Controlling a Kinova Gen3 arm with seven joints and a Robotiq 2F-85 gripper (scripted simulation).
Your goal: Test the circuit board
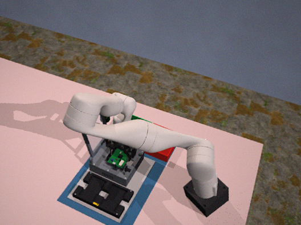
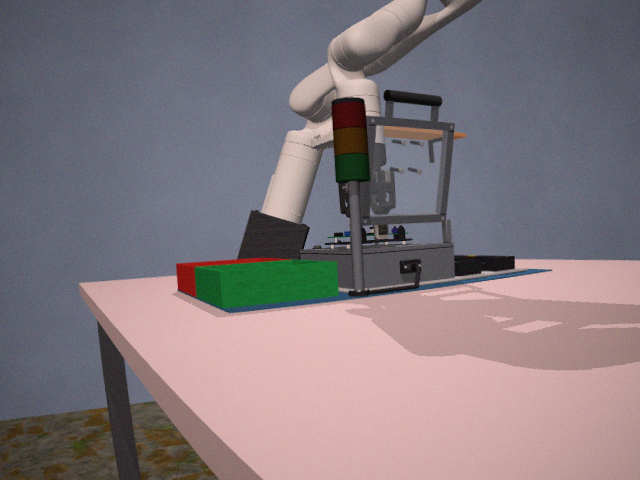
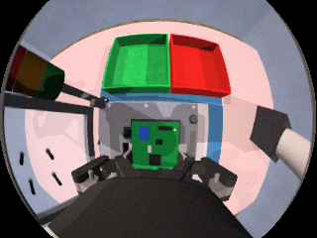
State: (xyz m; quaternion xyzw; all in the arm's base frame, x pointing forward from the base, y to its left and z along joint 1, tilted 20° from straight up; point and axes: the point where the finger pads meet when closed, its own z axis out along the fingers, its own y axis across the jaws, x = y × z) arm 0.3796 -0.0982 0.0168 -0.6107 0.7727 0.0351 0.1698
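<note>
The green circuit board is right at my hand. The rest, counted from my hand: tester lid (120 mm ahead, 30 mm to the right, 100 mm above); green bin (210 mm to the right, 70 mm below); red bin (140 mm behind, 170 mm to the right, 70 mm below).
</note>
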